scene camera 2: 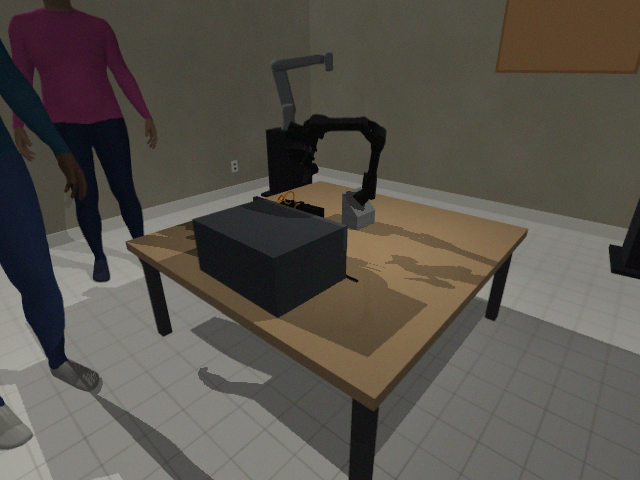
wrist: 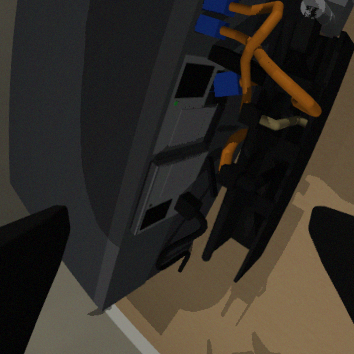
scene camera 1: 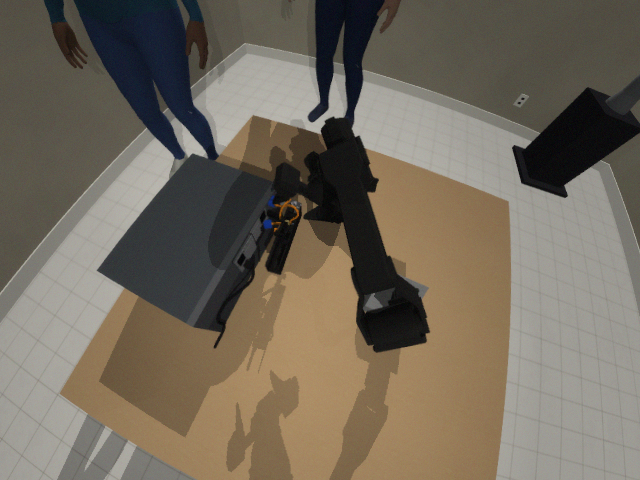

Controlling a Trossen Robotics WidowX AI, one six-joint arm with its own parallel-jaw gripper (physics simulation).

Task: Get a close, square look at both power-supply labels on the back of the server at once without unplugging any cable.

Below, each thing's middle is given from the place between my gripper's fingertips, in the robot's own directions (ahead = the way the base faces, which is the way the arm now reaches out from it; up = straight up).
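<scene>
The black cable rack [scene camera 1: 277,257] is what I measure my hand from. My hand is 1 cm short of the rack and 1 cm to the right of it, and it is 12 cm above the rack.
</scene>
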